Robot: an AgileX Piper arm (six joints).
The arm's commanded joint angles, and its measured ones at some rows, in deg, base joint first. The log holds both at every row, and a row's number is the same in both.
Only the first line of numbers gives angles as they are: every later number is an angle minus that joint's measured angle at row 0.
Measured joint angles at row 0:
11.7, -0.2, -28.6, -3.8, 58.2, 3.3
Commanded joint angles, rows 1 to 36:
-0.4, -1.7, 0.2, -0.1, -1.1, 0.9
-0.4, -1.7, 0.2, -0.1, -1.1, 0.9
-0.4, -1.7, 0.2, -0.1, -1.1, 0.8
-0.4, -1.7, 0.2, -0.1, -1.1, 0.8
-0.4, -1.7, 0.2, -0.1, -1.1, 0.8
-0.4, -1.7, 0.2, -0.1, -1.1, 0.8
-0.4, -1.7, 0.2, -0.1, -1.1, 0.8
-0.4, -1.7, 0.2, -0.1, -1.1, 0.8
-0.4, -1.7, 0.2, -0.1, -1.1, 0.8
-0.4, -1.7, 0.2, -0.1, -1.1, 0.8
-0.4, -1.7, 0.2, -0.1, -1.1, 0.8
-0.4, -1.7, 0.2, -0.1, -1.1, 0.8
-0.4, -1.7, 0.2, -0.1, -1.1, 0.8
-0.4, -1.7, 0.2, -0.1, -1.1, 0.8
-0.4, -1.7, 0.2, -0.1, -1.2, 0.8
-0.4, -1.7, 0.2, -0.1, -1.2, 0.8
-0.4, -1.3, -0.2, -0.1, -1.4, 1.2
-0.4, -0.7, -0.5, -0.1, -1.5, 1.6
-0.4, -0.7, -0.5, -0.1, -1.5, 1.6
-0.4, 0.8, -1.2, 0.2, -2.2, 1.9
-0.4, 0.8, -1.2, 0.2, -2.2, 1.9
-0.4, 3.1, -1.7, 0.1, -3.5, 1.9
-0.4, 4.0, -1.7, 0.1, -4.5, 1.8
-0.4, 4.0, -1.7, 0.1, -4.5, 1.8
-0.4, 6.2, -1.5, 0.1, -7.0, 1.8
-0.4, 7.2, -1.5, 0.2, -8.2, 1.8
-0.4, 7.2, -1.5, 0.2, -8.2, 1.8
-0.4, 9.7, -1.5, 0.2, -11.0, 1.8
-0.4, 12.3, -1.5, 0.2, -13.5, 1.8
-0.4, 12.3, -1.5, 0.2, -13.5, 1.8
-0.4, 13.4, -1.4, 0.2, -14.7, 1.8
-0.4, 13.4, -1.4, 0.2, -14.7, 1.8
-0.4, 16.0, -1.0, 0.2, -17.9, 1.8
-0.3, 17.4, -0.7, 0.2, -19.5, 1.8
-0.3, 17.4, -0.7, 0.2, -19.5, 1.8
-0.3, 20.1, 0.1, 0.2, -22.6, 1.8
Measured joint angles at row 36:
0.0, 17.3, -0.8, 0.0, -17.9, 1.4
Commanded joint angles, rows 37 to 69:
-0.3, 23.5, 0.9, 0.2, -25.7, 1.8
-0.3, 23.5, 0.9, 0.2, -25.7, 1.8
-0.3, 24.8, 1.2, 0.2, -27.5, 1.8
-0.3, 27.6, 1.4, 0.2, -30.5, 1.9
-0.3, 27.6, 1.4, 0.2, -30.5, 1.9
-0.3, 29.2, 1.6, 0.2, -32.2, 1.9
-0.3, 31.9, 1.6, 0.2, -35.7, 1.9
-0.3, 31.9, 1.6, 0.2, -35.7, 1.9
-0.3, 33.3, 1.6, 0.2, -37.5, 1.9
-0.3, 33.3, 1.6, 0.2, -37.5, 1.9
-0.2, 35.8, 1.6, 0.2, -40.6, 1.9
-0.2, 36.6, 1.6, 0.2, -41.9, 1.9
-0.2, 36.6, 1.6, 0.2, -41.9, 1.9
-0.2, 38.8, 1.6, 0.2, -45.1, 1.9
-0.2, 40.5, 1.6, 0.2, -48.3, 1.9
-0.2, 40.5, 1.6, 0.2, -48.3, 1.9
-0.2, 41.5, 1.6, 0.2, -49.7, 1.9
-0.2, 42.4, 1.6, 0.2, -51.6, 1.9
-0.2, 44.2, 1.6, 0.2, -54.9, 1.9
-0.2, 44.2, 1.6, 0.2, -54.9, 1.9
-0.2, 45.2, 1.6, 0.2, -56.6, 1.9
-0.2, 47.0, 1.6, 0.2, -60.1, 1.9
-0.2, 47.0, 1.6, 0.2, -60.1, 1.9
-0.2, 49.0, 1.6, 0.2, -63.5, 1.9
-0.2, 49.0, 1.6, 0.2, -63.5, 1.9
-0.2, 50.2, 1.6, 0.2, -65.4, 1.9
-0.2, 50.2, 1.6, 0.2, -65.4, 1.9
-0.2, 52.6, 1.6, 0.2, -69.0, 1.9
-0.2, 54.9, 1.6, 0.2, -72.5, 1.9
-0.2, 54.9, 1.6, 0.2, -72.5, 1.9
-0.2, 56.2, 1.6, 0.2, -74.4, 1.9
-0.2, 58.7, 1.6, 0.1, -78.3, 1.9
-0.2, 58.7, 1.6, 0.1, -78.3, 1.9
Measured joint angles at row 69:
0.0, 55.9, 1.6, 0.2, -72.2, 1.5
